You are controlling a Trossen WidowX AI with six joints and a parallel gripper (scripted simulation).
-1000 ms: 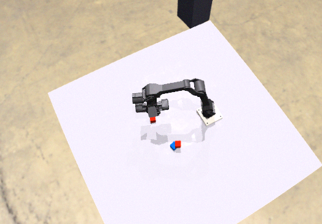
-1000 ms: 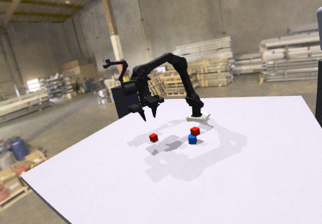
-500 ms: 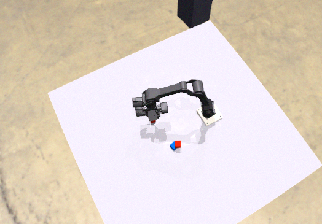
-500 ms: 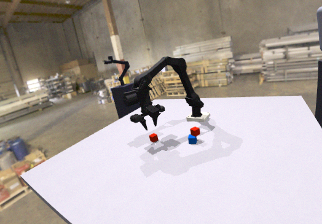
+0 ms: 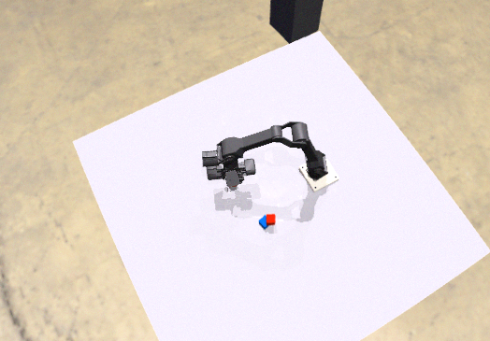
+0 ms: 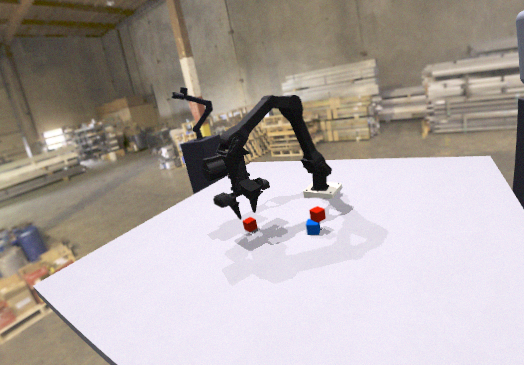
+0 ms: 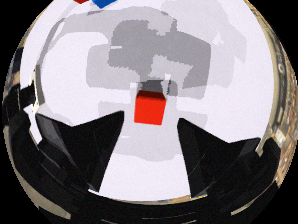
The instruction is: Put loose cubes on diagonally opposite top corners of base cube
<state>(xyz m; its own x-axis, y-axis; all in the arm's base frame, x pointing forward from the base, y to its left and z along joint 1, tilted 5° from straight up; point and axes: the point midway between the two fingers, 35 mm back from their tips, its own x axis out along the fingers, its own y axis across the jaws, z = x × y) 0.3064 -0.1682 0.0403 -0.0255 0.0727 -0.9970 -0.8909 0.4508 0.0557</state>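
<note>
My gripper tip is 30 mm above the red cube. From my gripper tip the other things lie so: blue base cube: 220 mm to the left, 30 mm below, 10 mm behind.
</note>
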